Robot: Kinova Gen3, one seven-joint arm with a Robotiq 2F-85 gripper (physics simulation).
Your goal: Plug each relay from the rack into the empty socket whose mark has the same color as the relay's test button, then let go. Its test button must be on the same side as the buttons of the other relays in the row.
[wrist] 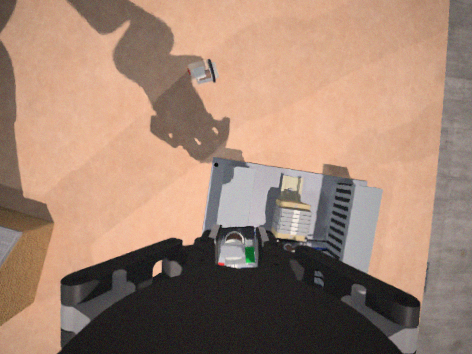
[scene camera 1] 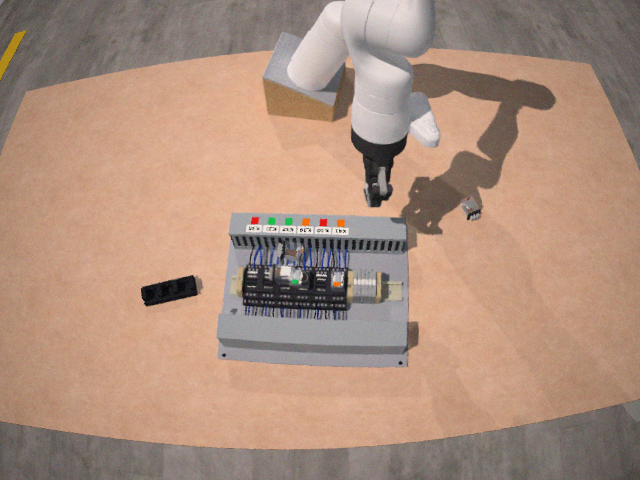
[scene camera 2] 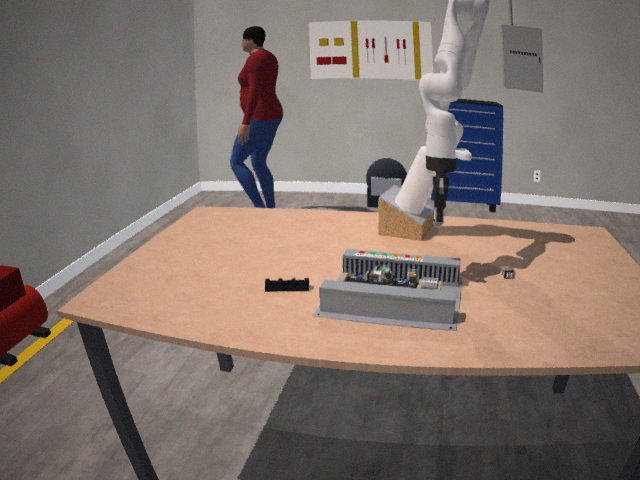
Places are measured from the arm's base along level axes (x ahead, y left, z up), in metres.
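Where they show: gripper, fingertip midpoint: (wrist: 238, 237) (scene camera 1: 373, 195) (scene camera 2: 438, 222); arm's base at its link origin: (scene camera 1: 308, 73) (scene camera 2: 408, 206).
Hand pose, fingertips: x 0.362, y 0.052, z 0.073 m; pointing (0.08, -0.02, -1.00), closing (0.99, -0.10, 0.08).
Each offset is from my fingertips to the top centre of the thing. "pt": to the spot under its first point.
My gripper (scene camera 1: 376, 196) (scene camera 2: 439, 221) (wrist: 238, 237) is shut on a clear relay @[0.001 m back, 0.001 m right, 0.037 m up] (wrist: 237, 253) with a green test button, high above the table behind the panel (scene camera 1: 315, 333) (scene camera 2: 387, 304) (wrist: 235, 197). In the panel's row, a relay @[0.085 m ahead, 0.067 m right, 0.088 m down] (scene camera 1: 337, 279) with an orange button sits at the right end. A relay @[0.053 m ahead, 0.155 m right, 0.108 m down] (scene camera 1: 290, 275) with a green button sits askew near the row's middle. Another loose relay @[0.009 m ahead, 0.136 m right, 0.112 m down] (scene camera 1: 291, 252) lies on the wires behind the row. A relay @[0.034 m back, 0.211 m left, 0.140 m down] (scene camera 1: 470, 208) (scene camera 2: 507, 273) (wrist: 202, 72) with a red button lies on the table right of the panel. The black rack @[0.040 m ahead, 0.367 m right, 0.138 m down] (scene camera 1: 169, 290) (scene camera 2: 286, 285) holds no visible relay.
Colored marks run along the panel's rear duct @[pt 0.004 m ahead, 0.013 m left, 0.098 m down] (scene camera 1: 377, 227): red, green, green, orange, red, orange. Ducts stand in front of and behind the socket row. A terminal block @[0.090 m ahead, 0.025 m right, 0.114 m down] (scene camera 1: 364, 285) (wrist: 293, 222) stands beside the row's right end. The robot's base block (scene camera 1: 299, 100) (scene camera 2: 403, 221) stands behind the panel.
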